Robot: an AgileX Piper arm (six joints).
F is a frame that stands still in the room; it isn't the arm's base.
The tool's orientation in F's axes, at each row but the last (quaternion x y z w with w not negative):
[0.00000, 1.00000, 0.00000, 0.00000]
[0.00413, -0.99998, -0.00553, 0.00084]
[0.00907, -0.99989, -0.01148, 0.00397]
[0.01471, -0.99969, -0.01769, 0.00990]
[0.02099, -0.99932, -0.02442, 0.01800]
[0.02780, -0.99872, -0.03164, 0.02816]
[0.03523, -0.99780, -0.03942, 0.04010]
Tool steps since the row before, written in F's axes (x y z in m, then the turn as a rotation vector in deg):
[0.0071, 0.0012, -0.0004, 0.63, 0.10, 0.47]
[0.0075, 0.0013, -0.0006, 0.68, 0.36, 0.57]
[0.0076, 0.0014, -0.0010, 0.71, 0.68, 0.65]
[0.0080, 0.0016, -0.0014, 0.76, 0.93, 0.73]
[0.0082, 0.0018, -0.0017, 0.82, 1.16, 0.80]
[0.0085, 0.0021, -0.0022, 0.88, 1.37, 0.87]
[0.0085, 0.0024, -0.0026, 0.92, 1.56, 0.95]
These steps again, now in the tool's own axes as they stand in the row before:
[-0.0071, 0.0012, 0.0004, -0.63, 0.10, -0.47]
[-0.0075, 0.0012, 0.0006, -0.68, 0.36, -0.57]
[-0.0076, 0.0012, 0.0010, -0.72, 0.68, -0.64]
[-0.0081, 0.0013, 0.0013, -0.77, 0.93, -0.71]
[-0.0083, 0.0014, 0.0015, -0.84, 1.16, -0.77]
[-0.0087, 0.0015, 0.0018, -0.91, 1.37, -0.83]
[-0.0088, 0.0016, 0.0021, -0.96, 1.57, -0.90]

